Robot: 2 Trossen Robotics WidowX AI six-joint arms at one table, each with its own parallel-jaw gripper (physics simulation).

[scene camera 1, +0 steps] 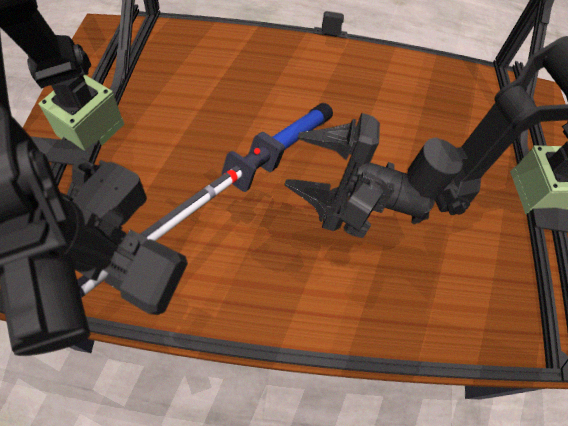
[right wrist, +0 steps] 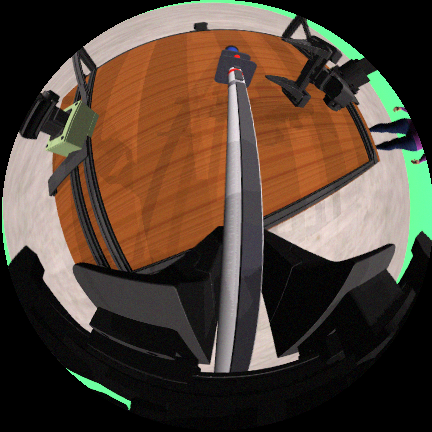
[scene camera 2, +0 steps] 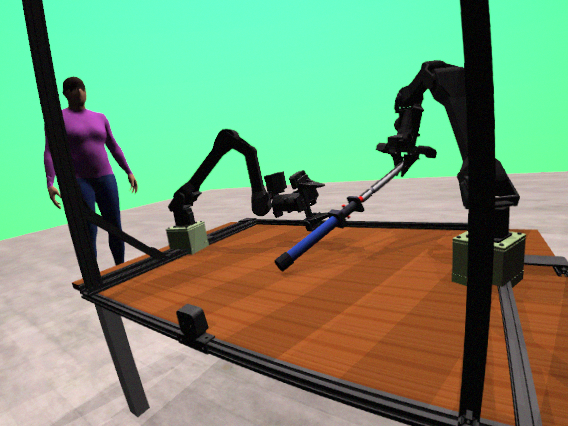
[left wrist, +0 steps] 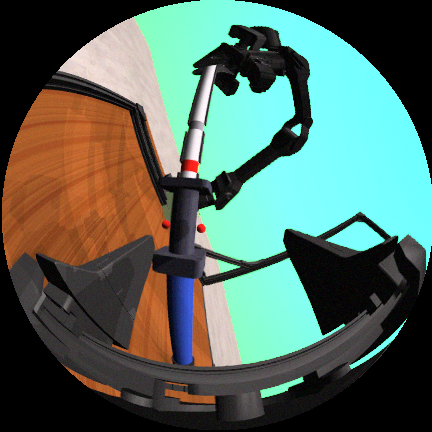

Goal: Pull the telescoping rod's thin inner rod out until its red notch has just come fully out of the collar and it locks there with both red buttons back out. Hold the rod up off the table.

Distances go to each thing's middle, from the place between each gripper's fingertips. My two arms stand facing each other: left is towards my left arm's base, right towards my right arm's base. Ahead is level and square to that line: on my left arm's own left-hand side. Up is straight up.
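The thin inner rod [scene camera 1: 158, 229] is 11 cm to the right of my left hand, 9 cm ahead of it and 1 cm above it. From that same left hand, the telescoping rod [scene camera 1: 272, 148] is 7 cm to the right, 2 cm ahead and 2 cm below. Going by their middles, the telescoping rod is the nearest to my left hand of the things named here.
Measured from my right hand, the telescoping rod is 18 cm behind, 9 cm to the left and 5 cm below, and the thin inner rod is 10 cm behind, 5 cm to the left and 2 cm below. By its middle, the telescoping rod is nearer to my left hand than to my right hand.
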